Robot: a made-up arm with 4 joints.
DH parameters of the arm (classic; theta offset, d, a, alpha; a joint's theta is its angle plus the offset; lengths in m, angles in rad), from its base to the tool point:
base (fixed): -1.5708 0.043 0 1.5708
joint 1: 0 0.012 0.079 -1.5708
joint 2: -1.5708 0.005 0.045 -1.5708
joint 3: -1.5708 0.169 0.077 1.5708
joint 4: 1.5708 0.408 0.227 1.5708
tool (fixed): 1.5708 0.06 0 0
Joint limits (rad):
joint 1: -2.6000..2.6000
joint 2: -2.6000..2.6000
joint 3: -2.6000..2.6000
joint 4: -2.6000..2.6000
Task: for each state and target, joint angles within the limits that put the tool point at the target. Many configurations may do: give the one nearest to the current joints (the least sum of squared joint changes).
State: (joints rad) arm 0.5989 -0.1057 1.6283 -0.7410
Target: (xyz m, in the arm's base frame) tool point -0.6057 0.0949 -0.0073
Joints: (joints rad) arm 1.1795 -0.8491 2.4768 -0.5035
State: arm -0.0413 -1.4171 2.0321 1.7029
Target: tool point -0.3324 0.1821 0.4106
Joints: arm 0.2841 -1.4373 2.2089 1.2501
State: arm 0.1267 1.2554 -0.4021 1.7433
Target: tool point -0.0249 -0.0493 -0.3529
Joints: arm 0.5048 2.2972 -0.6682 1.9473
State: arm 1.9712 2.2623 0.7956 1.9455
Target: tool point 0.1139 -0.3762 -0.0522
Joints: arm 2.4365 1.9693 -0.1187 1.3281
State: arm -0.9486 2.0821 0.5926 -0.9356
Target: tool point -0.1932 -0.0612 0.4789
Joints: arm -0.8549 2.5926 0.0522 -1.0972
